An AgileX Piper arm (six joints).
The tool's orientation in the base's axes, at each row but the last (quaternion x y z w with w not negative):
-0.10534 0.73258 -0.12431 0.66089
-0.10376 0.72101 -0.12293 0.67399
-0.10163 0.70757 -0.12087 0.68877
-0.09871 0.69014 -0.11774 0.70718
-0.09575 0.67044 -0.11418 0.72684
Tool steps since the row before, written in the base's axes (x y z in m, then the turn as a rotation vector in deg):
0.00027 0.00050 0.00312 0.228 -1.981 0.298
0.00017 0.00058 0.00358 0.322 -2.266 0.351
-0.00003 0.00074 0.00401 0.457 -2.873 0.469
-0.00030 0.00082 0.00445 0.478 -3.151 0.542
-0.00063 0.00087 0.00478 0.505 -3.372 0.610
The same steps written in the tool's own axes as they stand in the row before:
-0.00313 -0.00053 -0.00005 0.327 -1.969 0.283
-0.00358 -0.00058 -0.00007 0.360 -2.255 0.384
-0.00404 -0.00054 -0.00014 0.432 -2.865 0.536
-0.00449 -0.00057 -0.00019 0.447 -3.152 0.565
-0.00486 -0.00059 -0.00024 0.449 -3.382 0.601

